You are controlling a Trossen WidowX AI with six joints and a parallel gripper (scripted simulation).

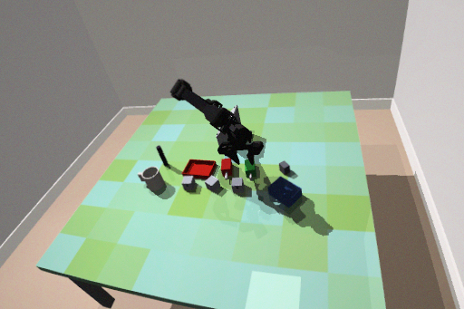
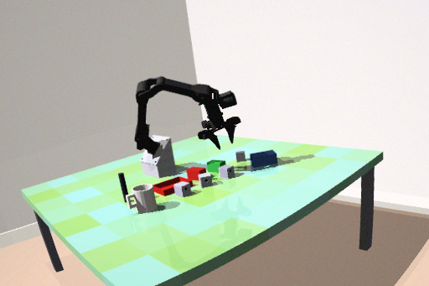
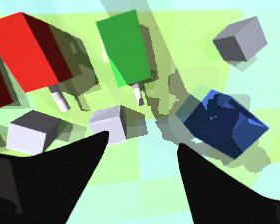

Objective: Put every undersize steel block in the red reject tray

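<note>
My gripper tip is now 90 mm above the green GO gauge and 40 mm past it. Also, from my gripper tip: steel block: 90 mm below, 40 mm to the right, 40 mm ahead; blue tray: 160 mm to the left, 100 mm below, 50 mm ahead; darker grey block: 140 mm to the left, 90 mm below, 90 mm behind.
</note>
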